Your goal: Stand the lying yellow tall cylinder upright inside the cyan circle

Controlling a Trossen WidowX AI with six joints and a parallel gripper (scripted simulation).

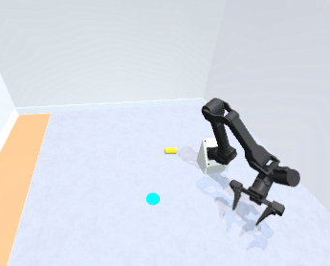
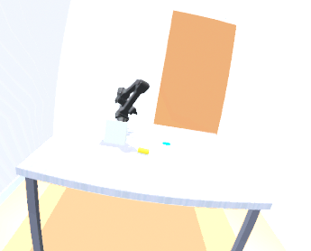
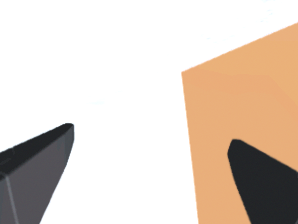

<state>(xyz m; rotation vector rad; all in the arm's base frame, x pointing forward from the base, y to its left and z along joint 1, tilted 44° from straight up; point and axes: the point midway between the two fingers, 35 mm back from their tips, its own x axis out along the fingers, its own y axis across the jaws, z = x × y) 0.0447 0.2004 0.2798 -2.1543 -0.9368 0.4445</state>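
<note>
Now: the yellow cylinder 11 cm ahead of my gripper tip, 49 cm to the right of it and 13 cm below it. The rest, counted from my gripper tip: cyan circle (27 cm ahead, 22 cm to the right, 14 cm below).
</note>
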